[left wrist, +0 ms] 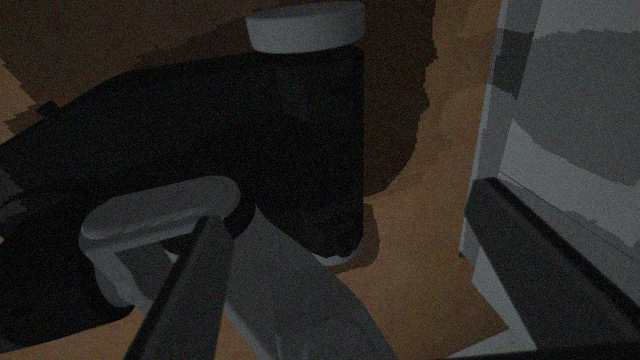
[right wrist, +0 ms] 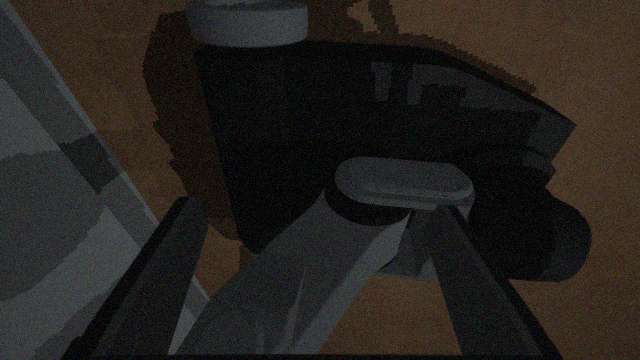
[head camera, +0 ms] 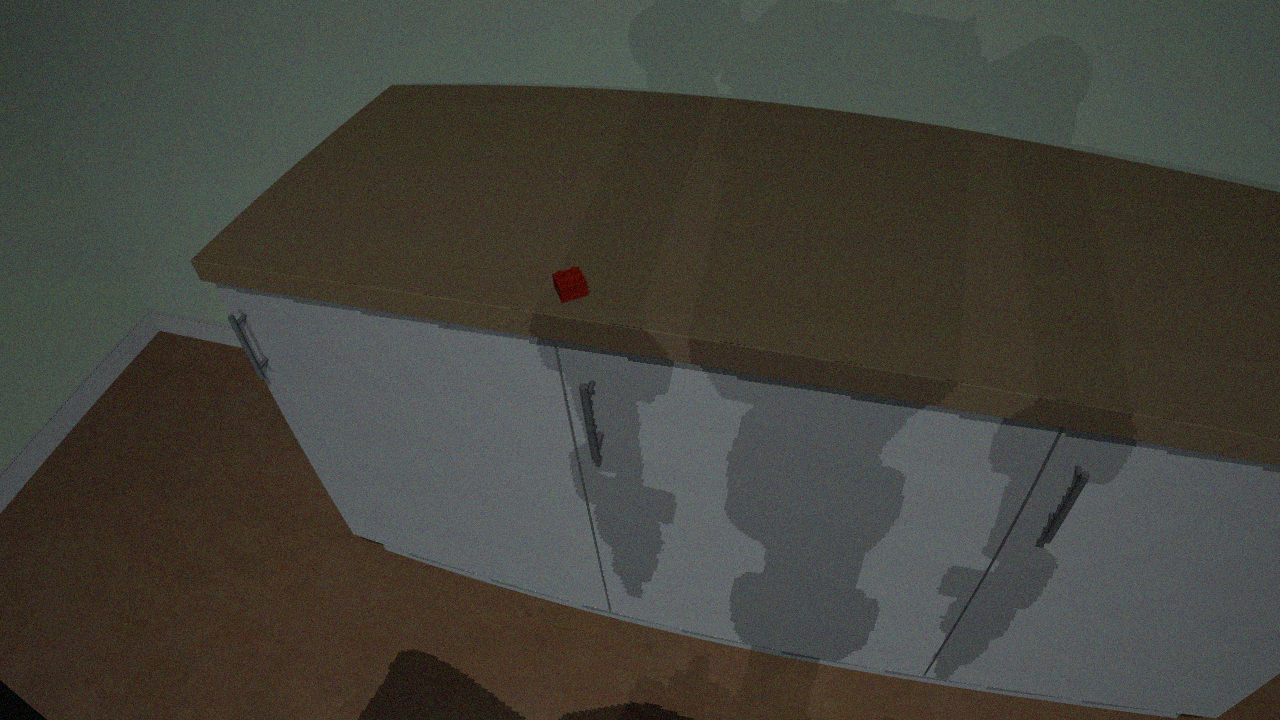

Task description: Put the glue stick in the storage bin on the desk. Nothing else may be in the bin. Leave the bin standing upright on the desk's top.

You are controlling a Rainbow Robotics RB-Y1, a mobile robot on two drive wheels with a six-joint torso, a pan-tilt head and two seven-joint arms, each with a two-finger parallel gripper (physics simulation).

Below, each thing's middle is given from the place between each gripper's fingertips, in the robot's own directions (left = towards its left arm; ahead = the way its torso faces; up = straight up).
Right now my right hand is 620 mm short of the red block (head camera: 570,284), 670 mm to the right of it and 390 mm below it.
Right now the red block is 54 cm ahead of my left hand, 38 cm above it and 17 cm to the left of it.
